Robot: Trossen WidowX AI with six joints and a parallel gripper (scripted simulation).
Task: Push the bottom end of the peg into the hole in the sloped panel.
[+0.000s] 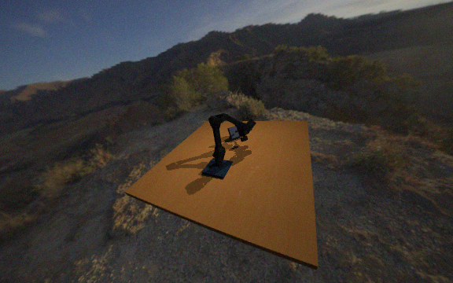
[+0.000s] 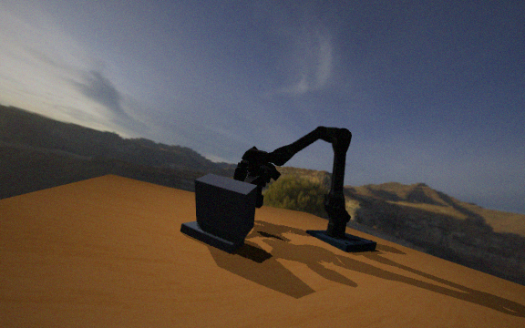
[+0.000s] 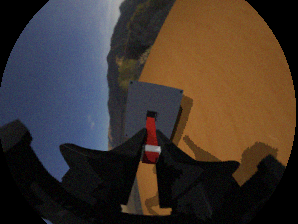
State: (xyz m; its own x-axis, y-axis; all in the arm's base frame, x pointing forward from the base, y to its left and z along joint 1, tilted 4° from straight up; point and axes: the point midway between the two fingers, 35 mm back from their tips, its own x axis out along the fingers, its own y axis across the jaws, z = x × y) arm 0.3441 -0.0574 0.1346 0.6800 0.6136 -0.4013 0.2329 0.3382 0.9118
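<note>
My gripper tip is now 60 mm short of the sloped panel, 70 mm to the right of it and 40 mm above it. From my gripper tip the other things lie so: flat dark foot 80 mm ahead, 80 mm to the left, 110 mm below; then red peg 10 mm behind, 10 mm to the right, 10 mm above.
</note>
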